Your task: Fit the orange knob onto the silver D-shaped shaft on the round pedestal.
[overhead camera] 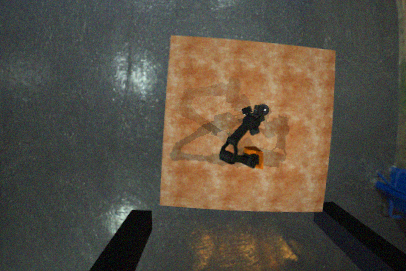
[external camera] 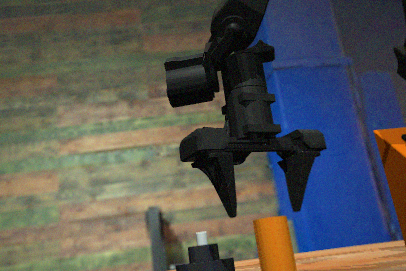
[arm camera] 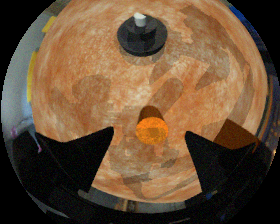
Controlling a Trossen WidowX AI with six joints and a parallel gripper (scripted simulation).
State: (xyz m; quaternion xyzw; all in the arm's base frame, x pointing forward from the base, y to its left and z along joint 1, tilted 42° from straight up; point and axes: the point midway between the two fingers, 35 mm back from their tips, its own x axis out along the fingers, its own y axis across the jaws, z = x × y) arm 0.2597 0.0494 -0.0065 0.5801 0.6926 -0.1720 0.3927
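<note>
My gripper tip is 20 mm above the orange knob. Round my gripper tip: dark round pedestal: 130 mm to the right, 70 mm ahead, 30 mm below.
</note>
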